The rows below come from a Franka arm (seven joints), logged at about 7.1 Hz.
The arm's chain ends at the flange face. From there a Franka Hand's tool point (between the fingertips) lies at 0.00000 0.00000 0.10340 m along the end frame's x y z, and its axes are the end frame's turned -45 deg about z.
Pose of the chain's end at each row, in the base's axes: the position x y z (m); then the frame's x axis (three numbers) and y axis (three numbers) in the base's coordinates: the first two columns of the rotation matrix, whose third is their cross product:
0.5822, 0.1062, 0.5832, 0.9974, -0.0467, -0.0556, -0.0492, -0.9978, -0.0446
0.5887, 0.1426, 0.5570, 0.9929, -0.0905, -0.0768, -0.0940, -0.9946, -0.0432
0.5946, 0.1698, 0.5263, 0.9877, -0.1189, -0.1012, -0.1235, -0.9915, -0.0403
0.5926, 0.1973, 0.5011, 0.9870, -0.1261, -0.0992, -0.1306, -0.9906, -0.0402
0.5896, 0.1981, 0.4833, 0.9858, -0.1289, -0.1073, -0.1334, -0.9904, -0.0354
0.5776, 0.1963, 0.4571, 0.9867, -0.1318, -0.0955, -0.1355, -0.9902, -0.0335
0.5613, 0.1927, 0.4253, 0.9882, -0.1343, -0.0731, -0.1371, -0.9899, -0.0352
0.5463, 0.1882, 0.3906, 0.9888, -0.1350, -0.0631, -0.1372, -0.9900, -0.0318
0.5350, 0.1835, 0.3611, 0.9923, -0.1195, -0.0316, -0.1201, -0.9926, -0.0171
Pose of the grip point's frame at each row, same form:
0.5767, 0.1111, 0.4801, 0.7401, 0.6725, -0.0078, 0.6705, -0.7386, -0.0709
0.5812, 0.1478, 0.4540, 0.7686, 0.6393, -0.0238, 0.6356, -0.7673, -0.0849
0.5847, 0.1752, 0.4235, 0.7857, 0.6170, -0.0431, 0.6111, -0.7852, -0.1001
0.5830, 0.2027, 0.3983, 0.7903, 0.6113, -0.0417, 0.6056, -0.7896, -0.0986
0.5791, 0.2032, 0.3806, 0.7914, 0.6092, -0.0508, 0.6027, -0.7915, -0.1009
0.5683, 0.2011, 0.3542, 0.7935, 0.6070, -0.0438, 0.6019, -0.7934, -0.0912
0.5543, 0.1973, 0.3222, 0.7957, 0.6050, -0.0268, 0.6018, -0.7949, -0.0766
0.5403, 0.1923, 0.2875, 0.7962, 0.6046, -0.0221, 0.6022, -0.7955, -0.0671
0.5320, 0.1856, 0.2578, 0.7866, 0.6174, -0.0103, 0.6167, -0.7864, -0.0344

